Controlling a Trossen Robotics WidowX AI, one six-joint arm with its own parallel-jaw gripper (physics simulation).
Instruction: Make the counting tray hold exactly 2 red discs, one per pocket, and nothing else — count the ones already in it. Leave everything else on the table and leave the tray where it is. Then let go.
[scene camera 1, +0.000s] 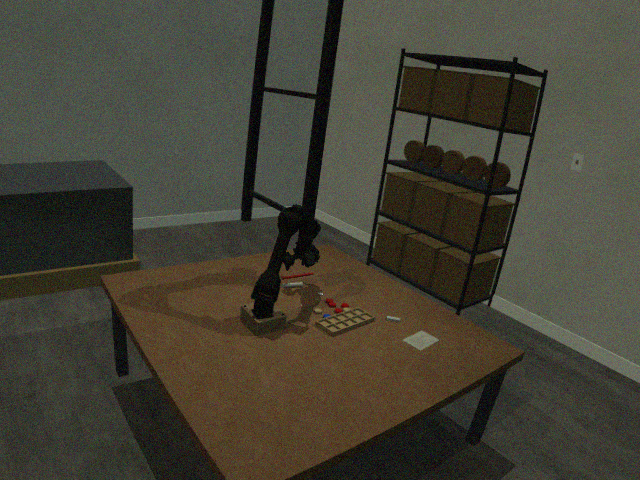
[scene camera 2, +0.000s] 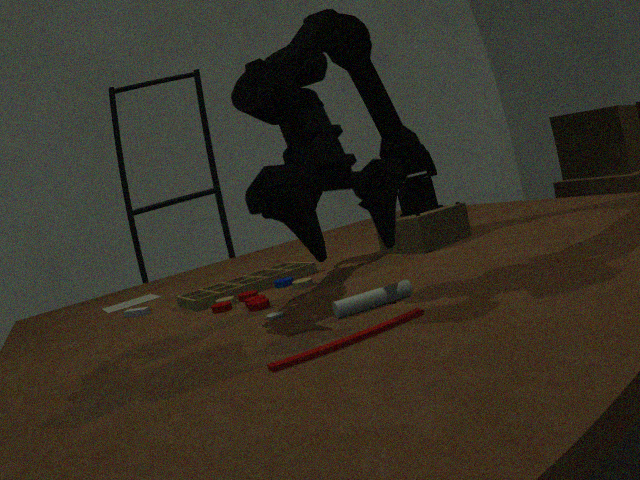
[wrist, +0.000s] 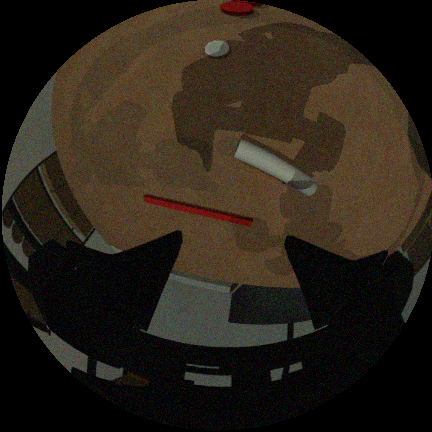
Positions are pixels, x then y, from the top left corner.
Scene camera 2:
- gripper: 359, 253
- wooden counting tray: 204, 298, on the table
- red rod: 314, 353, on the table
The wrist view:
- gripper: 234, 238
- red rod: 182, 206
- white cylinder: 245, 151, on the table
